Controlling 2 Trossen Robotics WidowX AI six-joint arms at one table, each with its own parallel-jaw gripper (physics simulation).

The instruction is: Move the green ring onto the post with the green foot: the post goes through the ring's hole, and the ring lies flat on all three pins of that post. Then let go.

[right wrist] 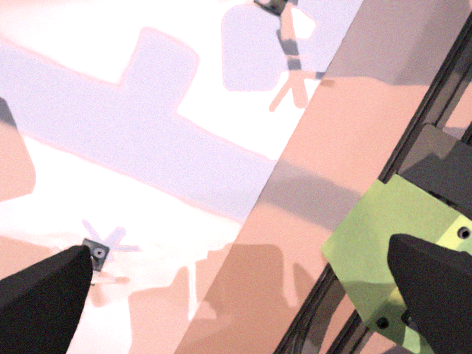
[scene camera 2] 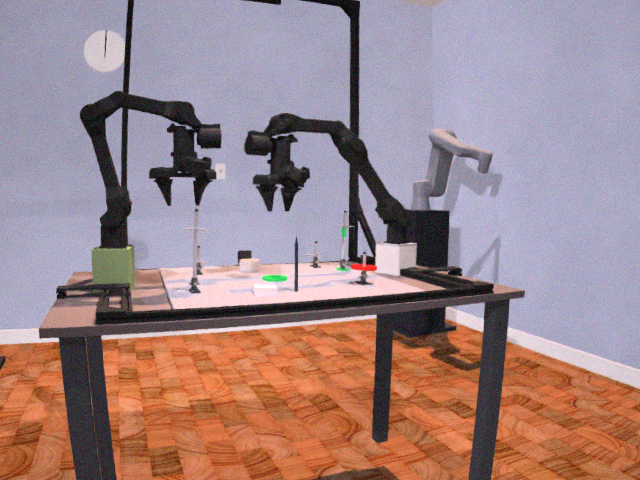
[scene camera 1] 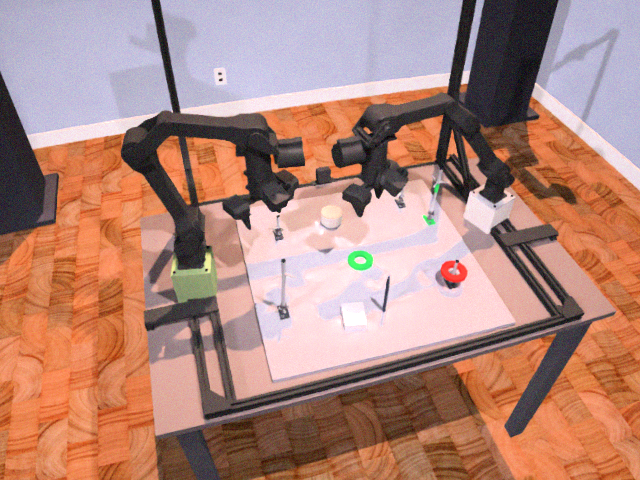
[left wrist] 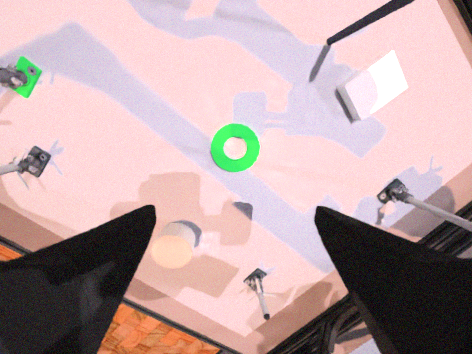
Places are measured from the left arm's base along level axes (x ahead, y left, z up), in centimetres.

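Pixels of known places: left gripper, fingertip midpoint: (scene camera 2: 278, 211) (scene camera 1: 368, 207) (left wrist: 237, 212); right gripper, fingertip midpoint: (right wrist: 242, 254) (scene camera 2: 183, 205) (scene camera 1: 264, 220); left arm's base, link origin: (scene camera 2: 396, 242) (scene camera 1: 492, 194); right arm's base, link origin: (scene camera 2: 113, 247) (scene camera 1: 191, 259).
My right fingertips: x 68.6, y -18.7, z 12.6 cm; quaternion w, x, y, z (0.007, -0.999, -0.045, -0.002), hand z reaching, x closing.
Note:
Ahead of a thing's pixels: the offset from my right fingertips to its middle. "pt": to the spot under its first point.
The green ring @(dz -21.0, dx -24.2, dy +9.7 cm) (scene camera 1: 351, 260) (scene camera 2: 274, 280) (left wrist: 218, 148) lies flat on the pale board, around no post. The post with the green foot @(pt dz -20.8, dx -51.9, dy +9.7 cm) (scene camera 1: 429, 220) (scene camera 2: 342, 268) stands upright at the board's back right in the scene views; its green foot @(dz -21.2, dx -52.5, dy +9.1 cm) (left wrist: 30, 85) shows at the left of the left wrist view. My left gripper (scene camera 1: 369, 205) (scene camera 2: 278, 209) (left wrist: 237, 212) is open and empty, pointing down high above the board; in its wrist view the ring is ahead of the gap between the fingertips. My right gripper (scene camera 1: 264, 218) (scene camera 2: 183, 204) (right wrist: 242, 254) is open and empty, high over the board's left side.
A red ring @(dz -16.8, dx -38.8, dy +31.0 cm) (scene camera 1: 444, 272) (scene camera 2: 356, 267) sits on a short post at right. A tall post @(pt dz -11.2, dx +3.6, dy +12.9 cm) (scene camera 1: 283, 289) (scene camera 2: 195, 258) stands front left. A dark upright rod @(dz -14.4, dx -17.6, dy +27.0 cm) (scene camera 1: 386, 294) (scene camera 2: 296, 263) stands beside a white block @(dz -20.4, dx -9.8, dy +24.1 cm) (scene camera 1: 354, 316). A pale cylinder @(dz -19.7, dx -28.2, dy -8.8 cm) (scene camera 1: 331, 217) and small posts stand farther back.

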